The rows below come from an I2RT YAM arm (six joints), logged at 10 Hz.
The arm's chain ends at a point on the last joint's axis. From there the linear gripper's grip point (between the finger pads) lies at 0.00 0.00 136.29 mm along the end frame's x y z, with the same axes.
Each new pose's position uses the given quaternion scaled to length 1; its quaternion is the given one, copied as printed.
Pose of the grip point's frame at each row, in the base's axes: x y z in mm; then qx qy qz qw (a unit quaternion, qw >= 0):
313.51, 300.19, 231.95, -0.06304, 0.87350, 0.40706, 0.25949
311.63, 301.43, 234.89, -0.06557, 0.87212, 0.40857, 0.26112
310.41, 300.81, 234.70, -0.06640, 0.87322, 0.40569, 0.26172
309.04, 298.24, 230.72, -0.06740, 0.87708, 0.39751, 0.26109
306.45, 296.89, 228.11, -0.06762, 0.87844, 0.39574, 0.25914
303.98, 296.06, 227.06, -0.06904, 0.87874, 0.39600, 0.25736
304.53, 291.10, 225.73, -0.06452, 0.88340, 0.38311, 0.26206
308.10, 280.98, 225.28, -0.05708, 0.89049, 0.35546, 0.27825
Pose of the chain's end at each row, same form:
258.72, 198.81, 304.72, -0.06304, 0.87350, 0.40706, 0.25949
256.86, 199.64, 307.09, -0.06557, 0.87212, 0.40857, 0.26112
255.46, 199.51, 307.46, -0.06640, 0.87322, 0.40569, 0.26172
253.92, 198.41, 305.36, -0.06740, 0.87708, 0.39751, 0.26109
251.69, 197.35, 303.41, -0.06762, 0.87844, 0.39574, 0.25914
249.79, 196.36, 302.55, -0.06904, 0.87874, 0.39600, 0.25736
248.16, 194.24, 303.29, -0.06452, 0.88340, 0.38311, 0.26206
246.09, 190.37, 306.03, -0.05708, 0.89049, 0.35546, 0.27825

